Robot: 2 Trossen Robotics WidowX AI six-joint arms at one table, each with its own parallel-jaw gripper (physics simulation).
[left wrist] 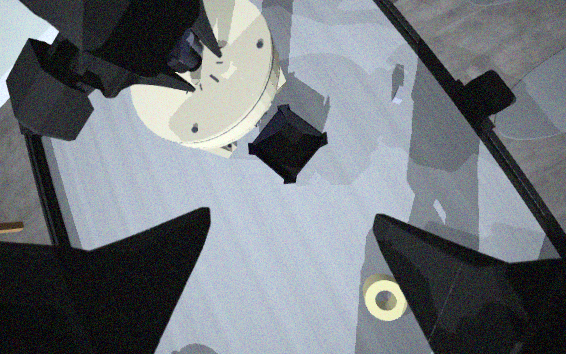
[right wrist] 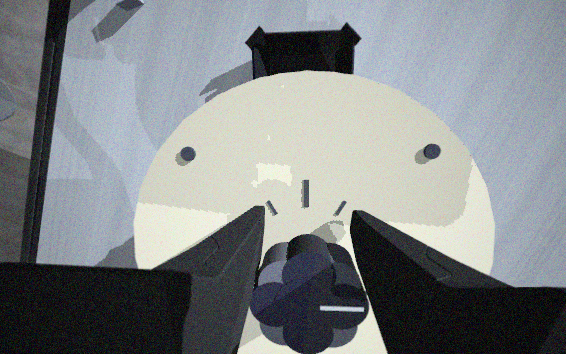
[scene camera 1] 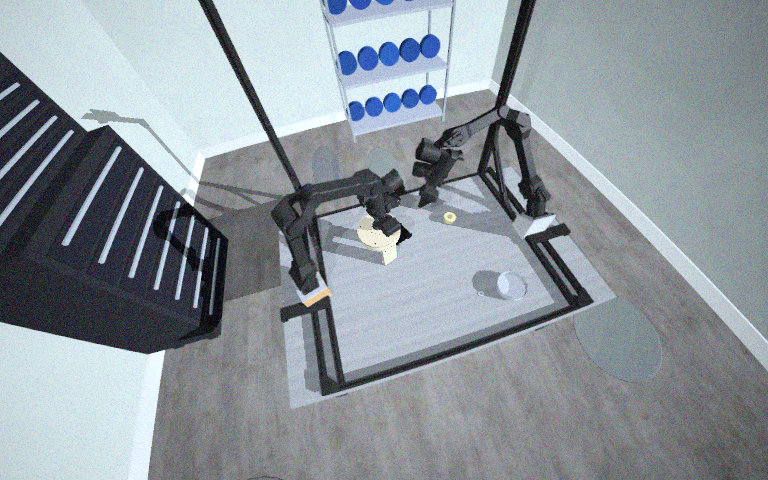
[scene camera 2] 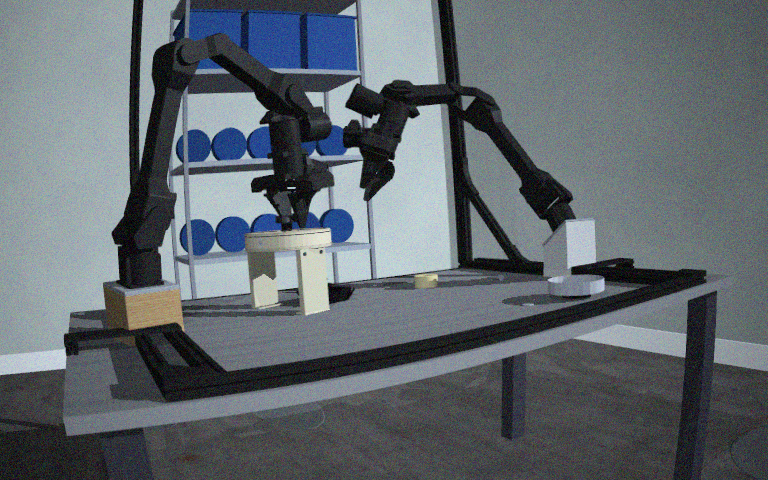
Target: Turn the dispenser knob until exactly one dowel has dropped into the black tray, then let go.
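Seen in the pictures: left gripper, fingertip midpoint: (left wrist: 293, 218) (scene camera 1: 421, 200) (scene camera 2: 364, 194); right gripper, fingertip midpoint: (left wrist: 205, 72) (right wrist: 307, 218) (scene camera 1: 383, 224) (scene camera 2: 295, 228); left arm's base at its link origin: (scene camera 1: 536, 214) (scene camera 2: 568, 231); right arm's base at its link origin: (scene camera 1: 308, 283) (scene camera 2: 139, 283).
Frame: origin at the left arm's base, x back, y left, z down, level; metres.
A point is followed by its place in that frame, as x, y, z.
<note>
The cream round dispenser (scene camera 1: 367, 236) {-0.675, -0.063, -0.044} (scene camera 2: 269, 241) {-0.682, -0.027, -0.031} (left wrist: 230, 112) {-0.558, -0.100, -0.044} (right wrist: 310, 115) {-0.568, -0.111, -0.044} stands on legs. Its dark lobed knob (left wrist: 185, 52) {-0.612, -0.095, -0.073} (right wrist: 309, 295) {-0.623, -0.089, -0.073} has a white line on top, at the lower right in the right wrist view. My right gripper (scene camera 1: 389, 230) {-0.607, -0.096, -0.048} (scene camera 2: 294, 225) {-0.607, -0.096, -0.048} (left wrist: 205, 72) {-0.607, -0.096, -0.048} (right wrist: 307, 218) {-0.607, -0.096, -0.048} points down from above and is shut on the knob, one finger at each side. The black tray (scene camera 1: 404, 233) {-0.517, -0.128, 0.096} (scene camera 2: 341, 292) {-0.527, -0.087, 0.081} (left wrist: 287, 147) {-0.545, -0.120, 0.099} (right wrist: 306, 55) {-0.518, -0.130, 0.099} sits beside the dispenser; I can make out no dowel in its dark inside. My left gripper (scene camera 1: 424, 202) {-0.449, -0.121, -0.103} (scene camera 2: 368, 196) {-0.449, -0.121, -0.103} (left wrist: 293, 218) {-0.449, -0.121, -0.103} is open and empty, high above the table.
A yellow ring (scene camera 1: 449, 222) {-0.313, -0.120, 0.087} (scene camera 2: 425, 281) {-0.317, -0.123, 0.086} (left wrist: 371, 300) {-0.310, -0.127, 0.076} lies on the table near the back. A round white dish (scene camera 1: 504, 283) {-0.221, 0.205, 0.090} (scene camera 2: 576, 285) {-0.244, 0.263, 0.073} stands at the right, with a small white ring beside it. A black frame rail (scene camera 1: 453, 353) {-0.498, 0.385, 0.081} (scene camera 2: 396, 352) {-0.671, 0.395, 0.085} runs along the front edge.
</note>
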